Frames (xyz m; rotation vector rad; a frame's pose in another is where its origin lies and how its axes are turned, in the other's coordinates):
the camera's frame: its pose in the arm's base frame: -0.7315 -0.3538 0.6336 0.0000 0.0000 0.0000
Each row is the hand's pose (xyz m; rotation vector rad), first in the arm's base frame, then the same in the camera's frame.
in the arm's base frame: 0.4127 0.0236 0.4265 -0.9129 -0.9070 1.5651
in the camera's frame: 1.1442 0.3774 -0.2071 -0.9129 -0.9070 1.5651
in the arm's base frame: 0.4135 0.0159 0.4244 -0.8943 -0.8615 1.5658
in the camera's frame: 1.1450 0.3697 -0.2092 -0.8943 -0.8615 1.5658
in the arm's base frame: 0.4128 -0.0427 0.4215 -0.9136 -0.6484 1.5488
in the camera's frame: 1.1443 0.3111 -0.2121 -0.9136 -0.6484 1.5488
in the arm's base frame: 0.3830 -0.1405 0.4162 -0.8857 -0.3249 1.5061
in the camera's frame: 1.1145 0.2133 -0.2174 -0.8857 -0.3249 1.5061
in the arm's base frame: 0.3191 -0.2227 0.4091 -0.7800 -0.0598 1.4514
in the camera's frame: 1.0506 0.1311 -0.2245 -0.7800 -0.0598 1.4514
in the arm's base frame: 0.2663 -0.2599 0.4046 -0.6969 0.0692 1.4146
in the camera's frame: 0.9978 0.0939 -0.2290 -0.6969 0.0692 1.4146
